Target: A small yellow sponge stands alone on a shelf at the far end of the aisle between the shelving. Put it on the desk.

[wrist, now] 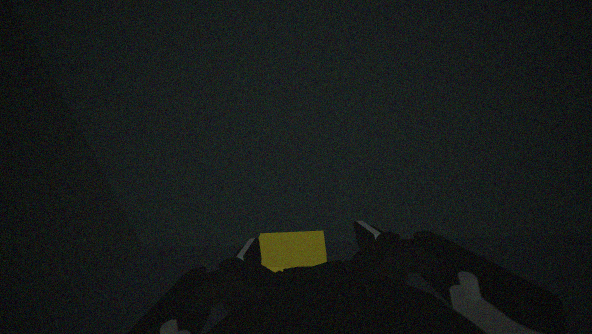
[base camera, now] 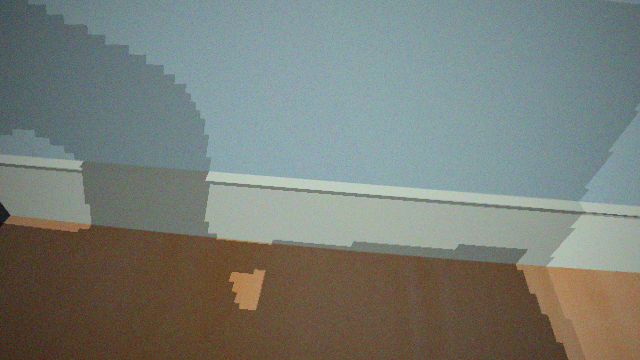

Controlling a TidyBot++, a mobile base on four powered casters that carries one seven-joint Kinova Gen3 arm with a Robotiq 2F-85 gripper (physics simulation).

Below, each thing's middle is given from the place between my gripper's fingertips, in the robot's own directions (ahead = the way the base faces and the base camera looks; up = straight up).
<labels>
The small yellow sponge (wrist: 282,250) lies 4 cm behind my hand, 6 cm to the left of it and 9 cm below it.
</labels>
